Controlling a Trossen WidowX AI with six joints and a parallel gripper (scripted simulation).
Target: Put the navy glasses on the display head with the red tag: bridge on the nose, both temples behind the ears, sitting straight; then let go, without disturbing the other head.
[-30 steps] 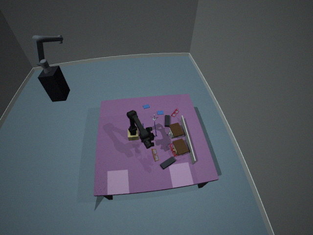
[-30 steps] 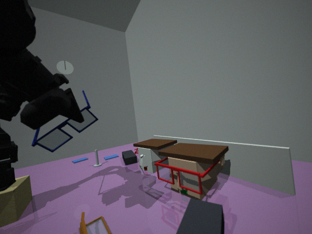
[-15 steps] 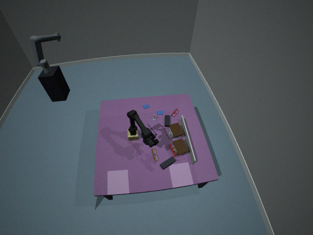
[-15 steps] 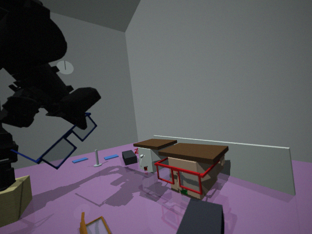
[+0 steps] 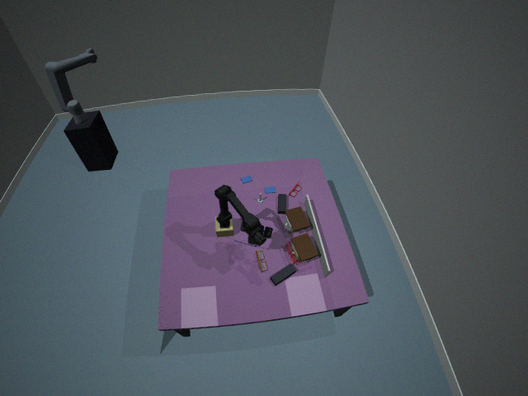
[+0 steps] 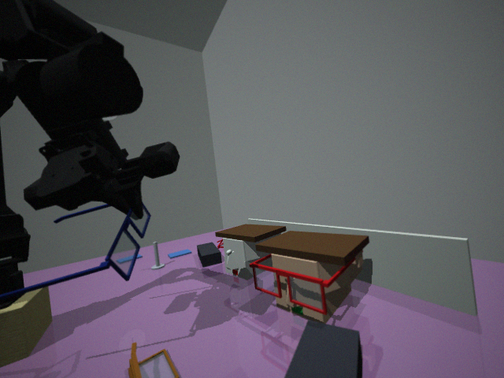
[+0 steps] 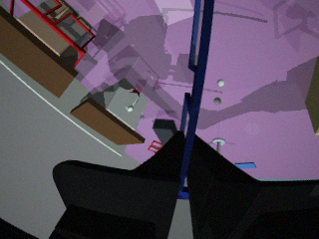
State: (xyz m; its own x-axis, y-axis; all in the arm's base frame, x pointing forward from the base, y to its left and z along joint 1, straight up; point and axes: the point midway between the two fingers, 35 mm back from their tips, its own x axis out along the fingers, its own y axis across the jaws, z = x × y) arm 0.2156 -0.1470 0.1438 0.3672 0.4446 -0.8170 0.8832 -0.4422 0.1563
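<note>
The pale display head is 240 mm ahead of my gripper tip, 120 mm to the left of it and 140 mm below it. Also, from my gripper tip: upright panel: 380 mm ahead, 20 mm to the left, 140 mm below; then post stand: 40 mm ahead, 370 mm to the left, 170 mm below; then tan display head: 250 mm ahead, 100 mm to the right, 140 mm below.
</note>
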